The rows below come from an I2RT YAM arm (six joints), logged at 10 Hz.
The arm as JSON. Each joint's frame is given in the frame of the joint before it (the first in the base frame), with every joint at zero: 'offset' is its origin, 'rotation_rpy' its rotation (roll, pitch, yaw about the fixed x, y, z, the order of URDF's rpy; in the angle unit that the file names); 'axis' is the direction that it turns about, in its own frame. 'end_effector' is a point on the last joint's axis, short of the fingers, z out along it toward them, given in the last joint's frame.
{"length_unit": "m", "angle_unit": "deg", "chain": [
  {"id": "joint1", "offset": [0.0, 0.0, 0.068], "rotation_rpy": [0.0, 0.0, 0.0], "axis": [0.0, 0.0, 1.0]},
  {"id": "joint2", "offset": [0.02, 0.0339, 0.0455], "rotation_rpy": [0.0, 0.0, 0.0], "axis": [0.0, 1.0, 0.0]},
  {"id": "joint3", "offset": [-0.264, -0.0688, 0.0], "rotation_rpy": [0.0, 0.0, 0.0], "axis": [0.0, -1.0, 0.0]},
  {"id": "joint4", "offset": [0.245, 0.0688, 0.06], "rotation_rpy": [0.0, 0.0, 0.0], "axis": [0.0, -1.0, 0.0]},
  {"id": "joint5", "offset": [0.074, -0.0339, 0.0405], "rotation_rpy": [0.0, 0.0, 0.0], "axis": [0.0, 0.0, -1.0]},
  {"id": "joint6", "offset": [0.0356, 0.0, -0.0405], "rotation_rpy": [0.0, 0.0, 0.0], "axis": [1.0, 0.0, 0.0]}
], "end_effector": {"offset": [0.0, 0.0, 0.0], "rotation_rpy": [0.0, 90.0, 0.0]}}
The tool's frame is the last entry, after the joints.
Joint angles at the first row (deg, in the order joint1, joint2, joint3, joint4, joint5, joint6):
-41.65 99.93 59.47 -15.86 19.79 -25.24
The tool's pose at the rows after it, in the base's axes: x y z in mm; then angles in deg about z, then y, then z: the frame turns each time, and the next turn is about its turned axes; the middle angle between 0 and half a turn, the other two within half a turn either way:
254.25, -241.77, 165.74, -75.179, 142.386, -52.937
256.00, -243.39, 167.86, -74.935, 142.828, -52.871
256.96, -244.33, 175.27, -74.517, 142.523, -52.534
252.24, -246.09, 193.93, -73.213, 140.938, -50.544
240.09, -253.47, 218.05, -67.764, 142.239, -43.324
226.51, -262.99, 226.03, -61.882, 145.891, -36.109
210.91, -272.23, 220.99, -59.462, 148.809, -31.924
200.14, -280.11, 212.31, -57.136, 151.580, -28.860
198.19, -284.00, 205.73, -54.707, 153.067, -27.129
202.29, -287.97, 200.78, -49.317, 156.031, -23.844
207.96, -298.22, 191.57, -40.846, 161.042, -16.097
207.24, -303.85, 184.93, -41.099, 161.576, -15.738
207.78, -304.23, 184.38, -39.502, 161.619, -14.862
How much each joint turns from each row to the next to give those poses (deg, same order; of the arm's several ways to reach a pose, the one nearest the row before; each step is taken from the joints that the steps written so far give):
0.05 0.76 -0.10 -0.12 -0.06 0.05
-0.04 0.31 1.03 -1.05 -0.36 -0.06
-0.02 -0.55 1.09 -1.23 -0.09 -0.14
-0.77 -2.60 1.02 -1.52 -0.46 -0.33
-2.75 -2.73 2.72 -4.76 -5.22 0.60
-3.32 -0.39 2.14 -4.72 -6.14 0.15
-3.33 0.36 -0.17 -1.89 -3.51 -0.41
-2.49 1.22 -0.10 -1.25 -2.61 -1.00
-0.79 1.28 0.20 -0.38 -1.52 -1.11
-0.04 2.44 2.27 -2.90 -2.19 -1.69
-0.42 4.82 4.65 -5.31 -2.37 -0.88
-0.59 1.49 0.42 0.52 0.03 0.00
-0.01 0.23 0.19 -0.13 -0.48 -0.66

